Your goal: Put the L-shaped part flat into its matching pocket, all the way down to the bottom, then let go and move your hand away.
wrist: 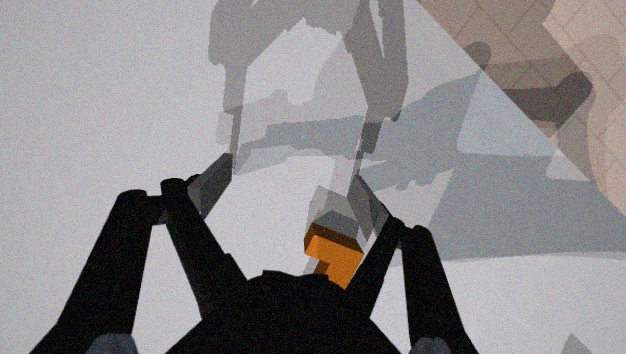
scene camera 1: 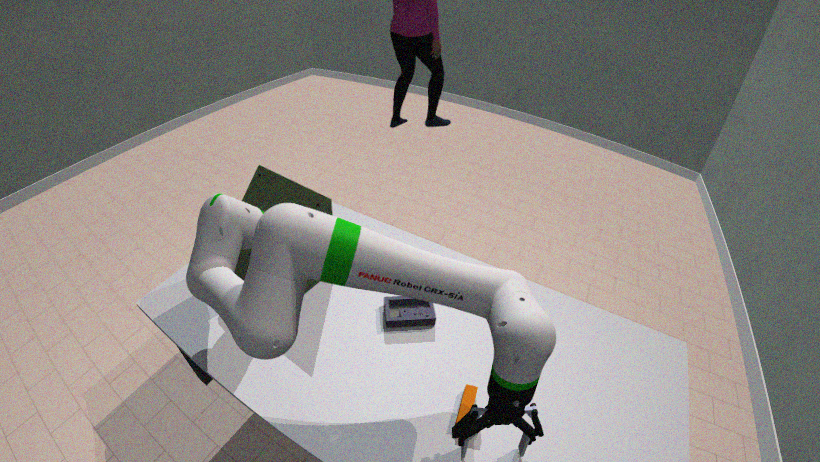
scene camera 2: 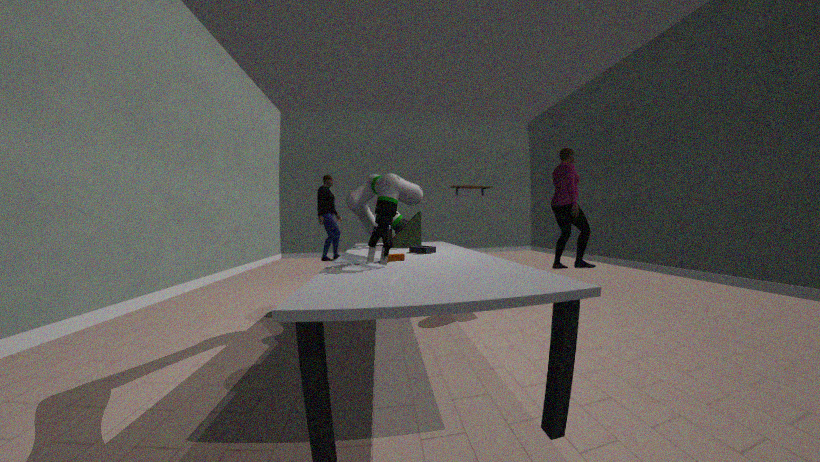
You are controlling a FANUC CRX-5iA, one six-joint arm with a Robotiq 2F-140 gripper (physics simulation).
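Places are measured from the arm's base along level axes (x right, y ahead, z up), in metres.
Pixels of known places: gripper, between the fingertips: (wrist: 294,177) (scene camera 1: 492,452) (scene camera 2: 376,263); arm's base, origin of its link: (scene camera 2: 403,228).
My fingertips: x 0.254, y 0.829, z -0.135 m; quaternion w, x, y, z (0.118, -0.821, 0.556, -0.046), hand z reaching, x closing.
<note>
For each thing: its top centre in the pictures, then the offset to it from my fingertips. Level surfaces: height alone.
- orange L-shaped part, centre of its top: (wrist: 317,287) (scene camera 1: 473,405) (scene camera 2: 393,254) dx -0.086, dy -0.084, dz +0.023 m
- white table, height of its surface: dz -0.007 m
- dark grey block with pockets, centre of its top: (scene camera 1: 409,307) (scene camera 2: 422,246) dx -0.296, dy -0.356, dz +0.029 m
The orange L-shaped part (scene camera 1: 468,397) (scene camera 2: 396,257) (wrist: 345,260) lies on the white table (scene camera 1: 619,373) (scene camera 2: 447,289). In the wrist view my gripper's body hides its lower portion. My gripper (scene camera 1: 493,452) (scene camera 2: 378,261) (wrist: 294,177) is wide open and empty, pointing down low over the table. In the wrist view the part shows below the fingertip line, towards the right finger. In scene camera 1 it lies beside and partly behind the left finger. The dark grey block with pockets (scene camera 1: 409,323) (scene camera 2: 422,250) stands apart from the part; its L-shaped pocket is too small to make out clearly.
A dark green upright panel (scene camera 1: 286,188) (scene camera 2: 409,235) stands by the arm's base. The arm's forearm passes close to the block in scene camera 1. A person in a magenta top (scene camera 1: 414,22) (scene camera 2: 565,186) and one in a black top (scene camera 2: 326,200) stand away from the table.
</note>
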